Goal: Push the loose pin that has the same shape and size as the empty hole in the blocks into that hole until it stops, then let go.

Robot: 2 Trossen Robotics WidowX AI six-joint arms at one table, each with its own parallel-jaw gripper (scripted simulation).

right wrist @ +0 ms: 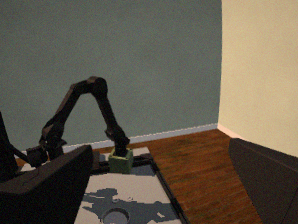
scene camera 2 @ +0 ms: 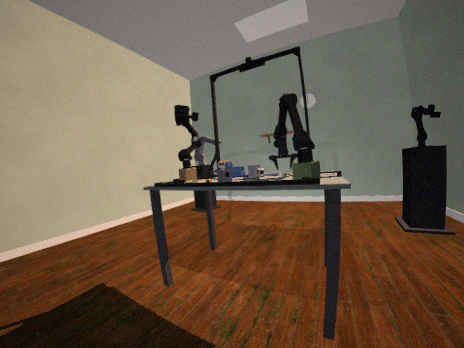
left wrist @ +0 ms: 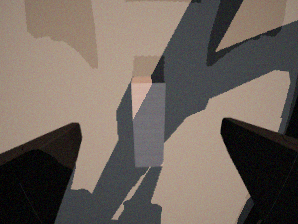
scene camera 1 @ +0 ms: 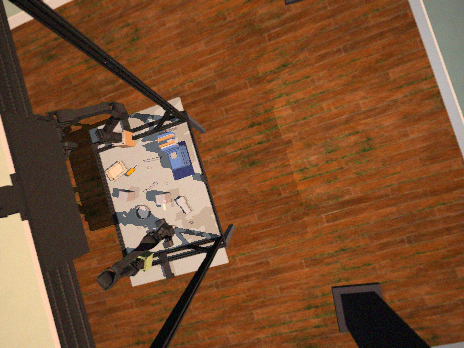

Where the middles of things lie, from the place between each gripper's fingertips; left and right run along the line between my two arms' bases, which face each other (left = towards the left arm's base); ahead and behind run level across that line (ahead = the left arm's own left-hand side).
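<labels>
Grey square pin (left wrist: 148, 93): my left gripper is now 70 mm above it and 10 mm short of it.
My right hand is 28 cm past the grey square pin, 53 cm to the right of it and 48 cm above it.
</labels>
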